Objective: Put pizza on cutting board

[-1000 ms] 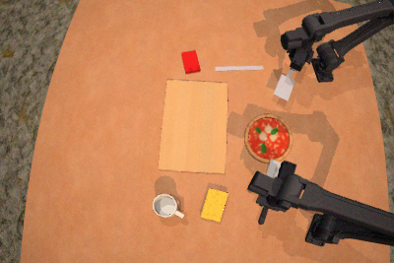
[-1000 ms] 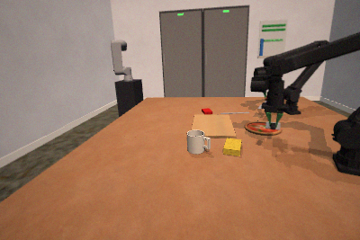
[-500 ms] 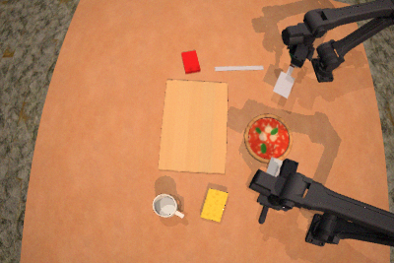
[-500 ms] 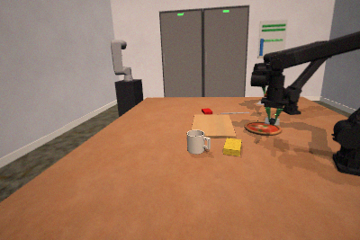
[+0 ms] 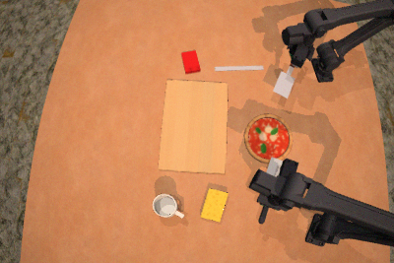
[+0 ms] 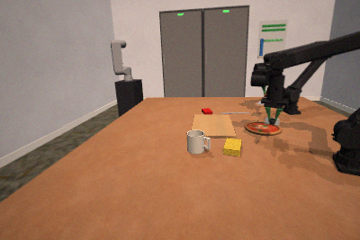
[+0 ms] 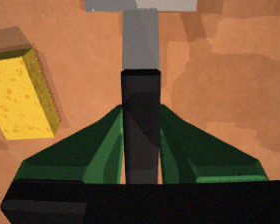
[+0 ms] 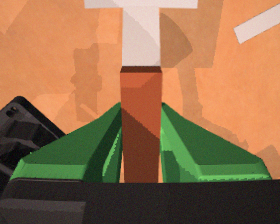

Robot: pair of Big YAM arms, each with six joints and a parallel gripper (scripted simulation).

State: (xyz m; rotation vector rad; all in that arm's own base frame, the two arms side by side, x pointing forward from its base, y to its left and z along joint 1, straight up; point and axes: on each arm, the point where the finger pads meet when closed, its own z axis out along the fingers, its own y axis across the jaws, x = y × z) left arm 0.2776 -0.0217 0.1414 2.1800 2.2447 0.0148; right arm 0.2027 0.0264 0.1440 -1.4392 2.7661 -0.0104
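The thin grey strip lies 200 mm ahead of my right hand, 10 mm to the right of it and 140 mm below it. The rest, counted from my right hand: wooden cutting board: 350 mm ahead, 270 mm to the left, 140 mm below; then pizza: 60 mm ahead, 280 mm to the left, 140 mm below; then brown-handled turner: 10 mm ahead, 30 mm to the left, 20 mm below.
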